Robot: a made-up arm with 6 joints. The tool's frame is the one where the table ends. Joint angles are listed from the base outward.
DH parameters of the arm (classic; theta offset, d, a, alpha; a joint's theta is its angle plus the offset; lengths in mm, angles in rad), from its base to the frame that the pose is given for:
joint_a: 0 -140 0 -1.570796
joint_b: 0 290 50 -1.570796
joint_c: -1.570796 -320 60 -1.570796
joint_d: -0.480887 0 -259.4 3.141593
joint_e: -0.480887 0 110 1.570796
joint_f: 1.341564 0 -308.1 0
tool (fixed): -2.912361 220 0 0
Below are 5 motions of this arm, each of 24 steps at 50 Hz.
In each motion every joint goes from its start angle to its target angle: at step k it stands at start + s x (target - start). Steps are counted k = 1, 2, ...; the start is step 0. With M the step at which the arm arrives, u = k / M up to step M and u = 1 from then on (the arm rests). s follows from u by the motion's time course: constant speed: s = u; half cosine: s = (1 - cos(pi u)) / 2; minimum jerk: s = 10 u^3 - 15 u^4 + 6 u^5.
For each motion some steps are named. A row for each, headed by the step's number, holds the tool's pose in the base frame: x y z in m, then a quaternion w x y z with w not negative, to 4 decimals.
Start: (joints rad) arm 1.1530 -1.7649 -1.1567 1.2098 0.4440 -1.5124
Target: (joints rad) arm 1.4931 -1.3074 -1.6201 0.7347 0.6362 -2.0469
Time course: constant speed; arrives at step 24
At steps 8, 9, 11, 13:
8: -0.1631 -0.2561 0.2826 0.7501 0.4105 -0.3157 0.4114
9: -0.1625 -0.2625 0.2882 0.7496 0.4116 -0.3179 0.4094
11: -0.1610 -0.2748 0.2993 0.7478 0.4147 -0.3219 0.4065
13: -0.1589 -0.2864 0.3102 0.7447 0.4190 -0.3255 0.4049

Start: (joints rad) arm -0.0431 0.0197 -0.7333 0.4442 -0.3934 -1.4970
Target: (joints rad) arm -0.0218 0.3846 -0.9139 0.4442 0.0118 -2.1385
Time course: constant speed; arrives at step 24
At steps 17, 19, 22, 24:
17: 0.3732 -0.1383 0.2125 0.7707 -0.0198 0.3800 -0.5112
19: 0.3767 -0.1366 0.2166 0.7614 -0.0417 0.3765 -0.5261
22: 0.3818 -0.1328 0.2226 0.7472 -0.0735 0.3697 -0.5474
24: 0.3850 -0.1293 0.2264 0.7375 -0.0939 0.3642 -0.5609

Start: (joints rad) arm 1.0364 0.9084 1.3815 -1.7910 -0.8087 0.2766
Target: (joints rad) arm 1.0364 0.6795 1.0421 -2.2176 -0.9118 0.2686
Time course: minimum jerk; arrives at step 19
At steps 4, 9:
4: 0.3186 0.7173 -0.2688 0.5884 -0.7448 0.3132 0.0300
9: 0.2473 0.7566 -0.2771 0.5769 -0.7565 0.2934 0.0937

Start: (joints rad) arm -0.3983 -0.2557 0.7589 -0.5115 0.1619 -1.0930
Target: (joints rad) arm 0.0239 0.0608 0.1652 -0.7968 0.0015 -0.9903
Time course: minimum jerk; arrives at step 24
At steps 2, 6, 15, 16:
2: -0.0877 0.2224 0.6711 0.3909 -0.2485 -0.0796 -0.8827
6: -0.0573 0.2100 0.6829 0.4381 -0.2659 -0.0843 -0.8546
15: 0.1380 0.2339 0.7099 0.6959 -0.3490 -0.1196 -0.6162
16: 0.1553 0.2460 0.7084 0.7181 -0.3549 -0.1237 -0.5858

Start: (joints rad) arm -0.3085 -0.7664 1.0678 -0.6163 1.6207 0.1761
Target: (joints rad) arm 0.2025 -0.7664 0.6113 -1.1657 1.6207 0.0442
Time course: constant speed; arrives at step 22
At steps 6, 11, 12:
6: -0.0224 0.0865 0.3093 0.4556 -0.6556 0.3745 -0.4716
11: -0.0133 0.1159 0.3317 0.4197 -0.7349 0.3146 -0.4299
12: -0.0125 0.1227 0.3356 0.4115 -0.7494 0.3011 -0.4224

